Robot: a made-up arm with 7 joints.
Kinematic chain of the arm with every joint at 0, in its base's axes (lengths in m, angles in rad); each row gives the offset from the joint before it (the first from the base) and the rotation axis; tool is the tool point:
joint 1: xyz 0 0.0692 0 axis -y
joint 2: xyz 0 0.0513 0 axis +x
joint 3: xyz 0 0 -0.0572 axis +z
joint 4: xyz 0 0 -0.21 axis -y
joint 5: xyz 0 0 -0.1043 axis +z
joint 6: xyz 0 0 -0.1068 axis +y
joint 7: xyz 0 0 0 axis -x
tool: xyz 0 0 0
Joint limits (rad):
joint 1: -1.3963..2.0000
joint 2: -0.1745..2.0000
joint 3: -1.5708..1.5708
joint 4: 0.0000..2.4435
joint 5: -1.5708..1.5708
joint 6: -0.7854..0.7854
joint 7: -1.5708..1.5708
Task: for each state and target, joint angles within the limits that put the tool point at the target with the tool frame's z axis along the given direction. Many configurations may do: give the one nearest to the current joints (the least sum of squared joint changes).
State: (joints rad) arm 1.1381 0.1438 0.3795 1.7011 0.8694 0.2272 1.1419
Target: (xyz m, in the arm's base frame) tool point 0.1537 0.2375 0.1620 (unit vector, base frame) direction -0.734 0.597 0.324
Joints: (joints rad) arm 1.4178 0.9507 -0.1913 2.0539 0.0402 0.2272 1.5708
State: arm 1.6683 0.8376 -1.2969 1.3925 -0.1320 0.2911 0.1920
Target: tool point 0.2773 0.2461 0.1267 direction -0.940 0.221 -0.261
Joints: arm 1.7701 1.0653 -1.2357 1.6350 -0.1108 0.3261 0.2890
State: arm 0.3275 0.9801 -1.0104 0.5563 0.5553 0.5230 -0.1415
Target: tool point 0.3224 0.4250 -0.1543 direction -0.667 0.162 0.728
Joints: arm 0.9535 0.8230 -0.6998 0.3860 0.9376 0.6944 0.5953
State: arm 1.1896 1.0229 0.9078 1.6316 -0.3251 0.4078 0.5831
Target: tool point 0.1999 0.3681 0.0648 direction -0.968 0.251 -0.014
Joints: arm 0.7458 0.8870 0.4328 1.6640 -0.1008 0.4134 1.1718
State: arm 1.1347 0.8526 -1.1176 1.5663 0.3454 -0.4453 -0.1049
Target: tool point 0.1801 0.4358 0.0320 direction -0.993 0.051 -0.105
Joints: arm 1.1751 1.6682 -1.0769 1.4203 0.2865 -0.2789 0.0690
